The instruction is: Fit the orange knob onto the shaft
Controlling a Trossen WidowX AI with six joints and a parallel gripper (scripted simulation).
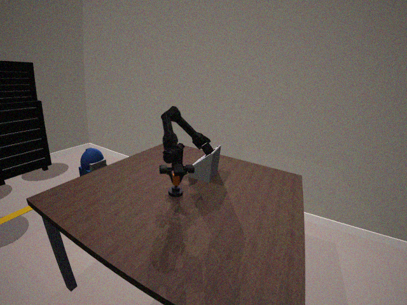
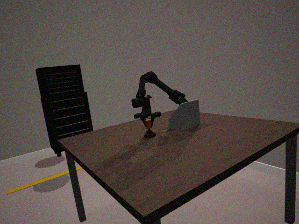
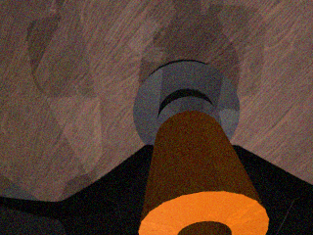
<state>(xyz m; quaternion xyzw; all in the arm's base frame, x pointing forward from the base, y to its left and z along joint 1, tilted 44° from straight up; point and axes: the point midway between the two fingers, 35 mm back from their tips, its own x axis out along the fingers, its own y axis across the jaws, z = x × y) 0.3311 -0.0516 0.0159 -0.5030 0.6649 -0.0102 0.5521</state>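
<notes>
Right now the orange knob is 2 cm above my gripper tip. Round my gripper tip: round dark pedestal: 4 cm below.
</notes>
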